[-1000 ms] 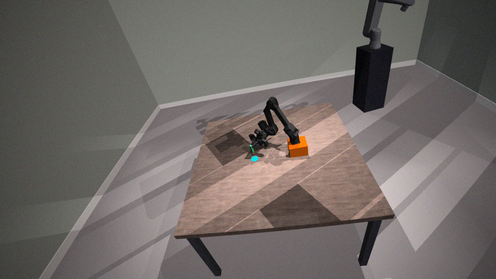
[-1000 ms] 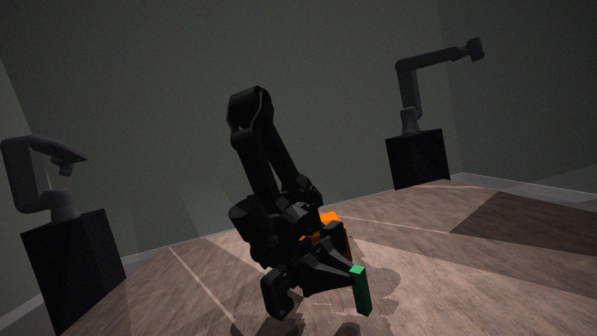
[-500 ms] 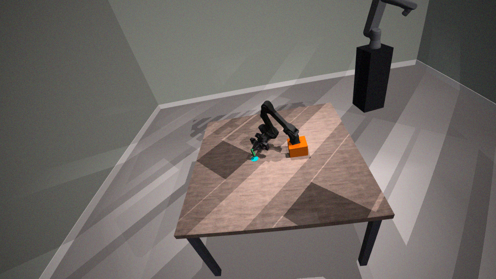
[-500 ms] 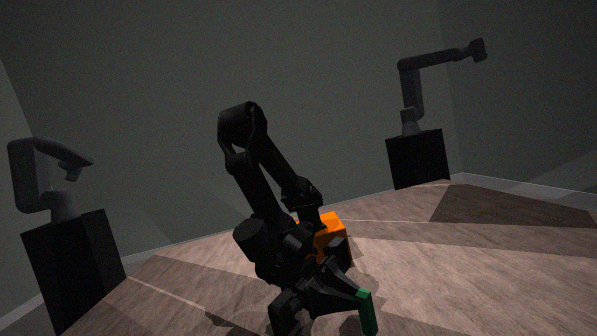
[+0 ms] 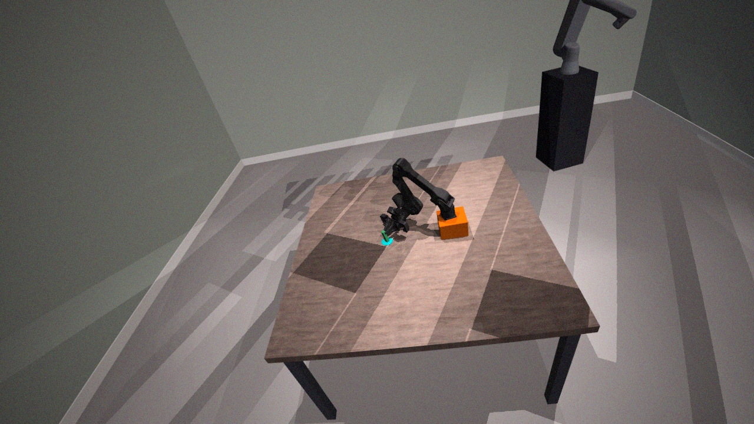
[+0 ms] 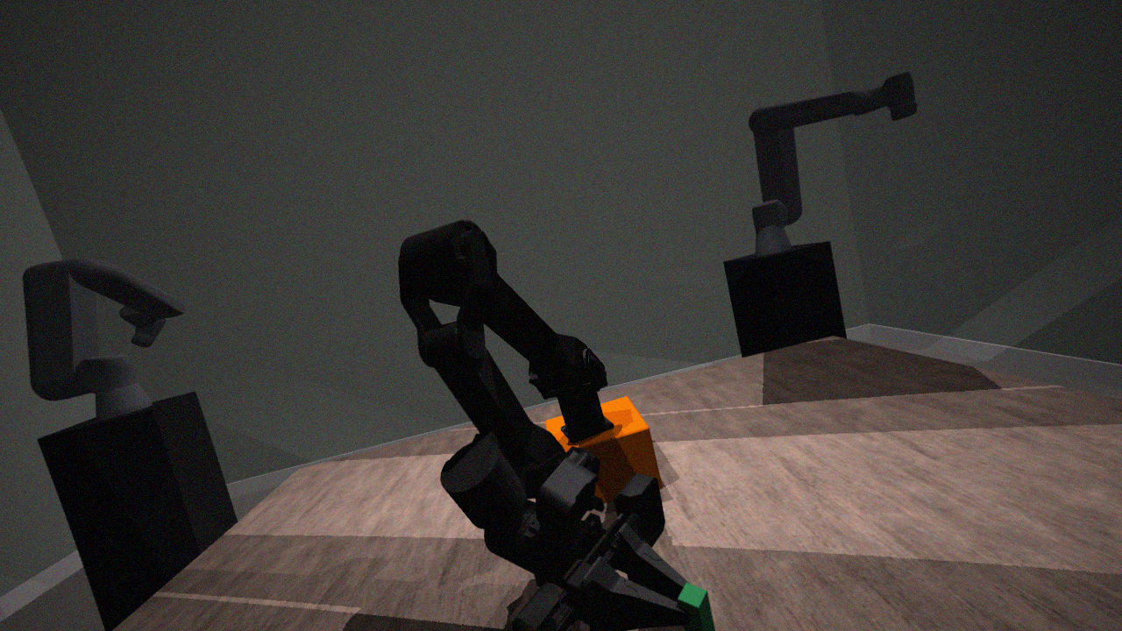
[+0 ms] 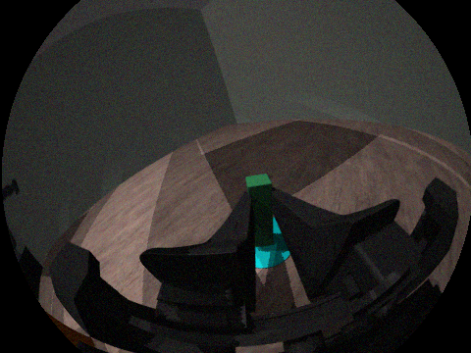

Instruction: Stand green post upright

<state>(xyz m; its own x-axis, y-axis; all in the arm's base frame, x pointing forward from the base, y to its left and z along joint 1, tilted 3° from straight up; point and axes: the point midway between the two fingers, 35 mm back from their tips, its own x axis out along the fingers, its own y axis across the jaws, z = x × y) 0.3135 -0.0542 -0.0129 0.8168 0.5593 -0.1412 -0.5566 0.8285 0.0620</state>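
The cyan circle lies 6 cm below my gripper tip and 1 cm behind it. Also, from my gripper tip: green post: 2 cm below.
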